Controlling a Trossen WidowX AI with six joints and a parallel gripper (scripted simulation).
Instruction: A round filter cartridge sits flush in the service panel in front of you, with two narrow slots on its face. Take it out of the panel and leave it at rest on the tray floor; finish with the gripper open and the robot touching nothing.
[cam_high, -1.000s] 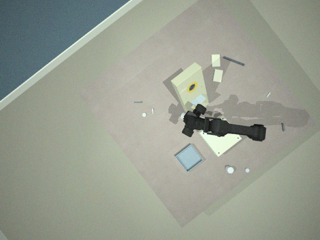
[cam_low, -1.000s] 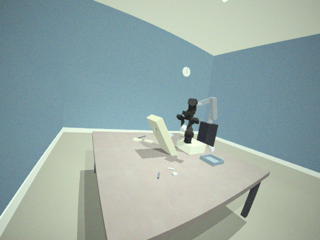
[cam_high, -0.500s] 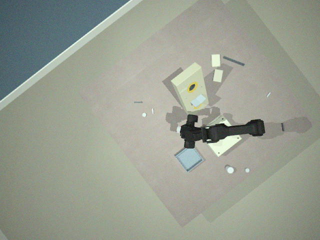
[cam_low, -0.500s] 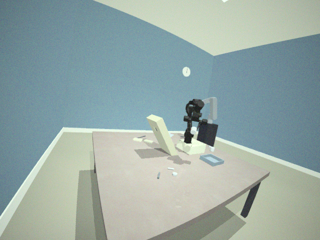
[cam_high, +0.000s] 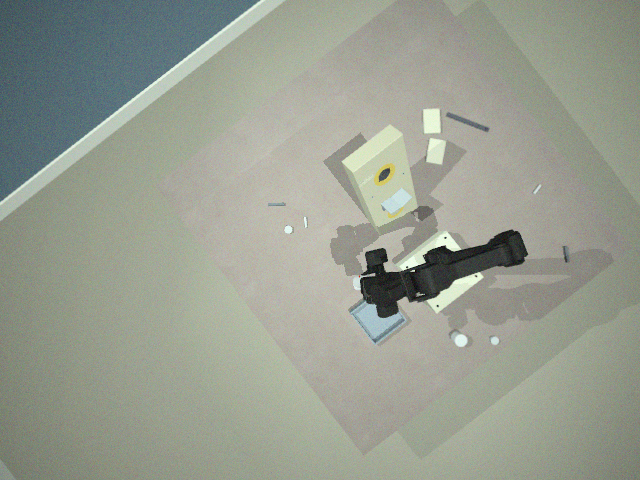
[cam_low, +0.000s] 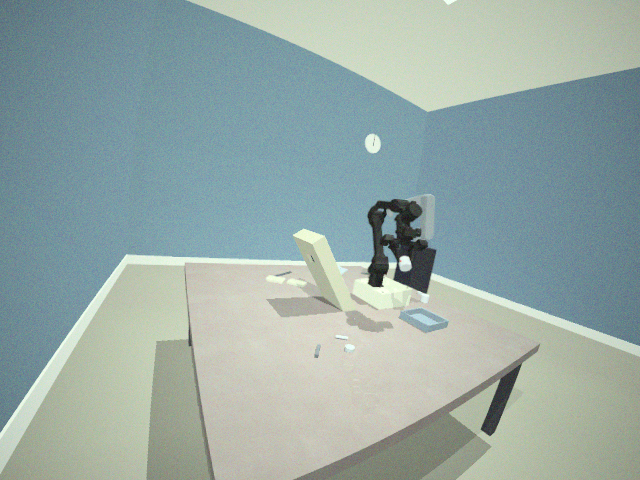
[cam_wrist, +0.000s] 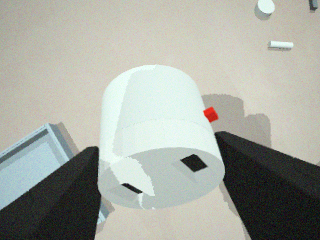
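Now: the blue-grey tray 18 cm behind my gripper tip and 25 cm below it. The rest, counted from my gripper tip: white round filter cartridge (right at my gripper tip); grey flap (18 cm ahead, 22 cm to the right, 12 cm below); panel (23 cm ahead, 21 cm to the right, 11 cm below).
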